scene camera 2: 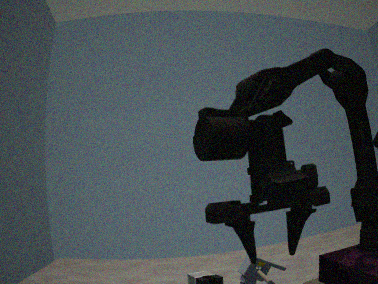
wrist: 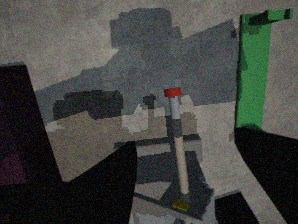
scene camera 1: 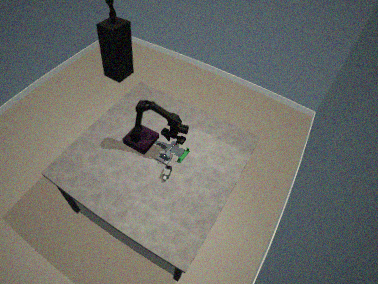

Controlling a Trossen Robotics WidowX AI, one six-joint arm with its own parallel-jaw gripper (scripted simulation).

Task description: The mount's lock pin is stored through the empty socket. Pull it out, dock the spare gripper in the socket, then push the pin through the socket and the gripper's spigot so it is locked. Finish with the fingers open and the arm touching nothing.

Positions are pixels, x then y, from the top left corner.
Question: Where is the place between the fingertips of the gripper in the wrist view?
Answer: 184,141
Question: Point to a green bar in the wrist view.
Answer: At 254,43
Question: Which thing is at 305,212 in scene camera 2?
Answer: The gripper.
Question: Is the gripper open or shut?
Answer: Open.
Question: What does the gripper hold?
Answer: Nothing.
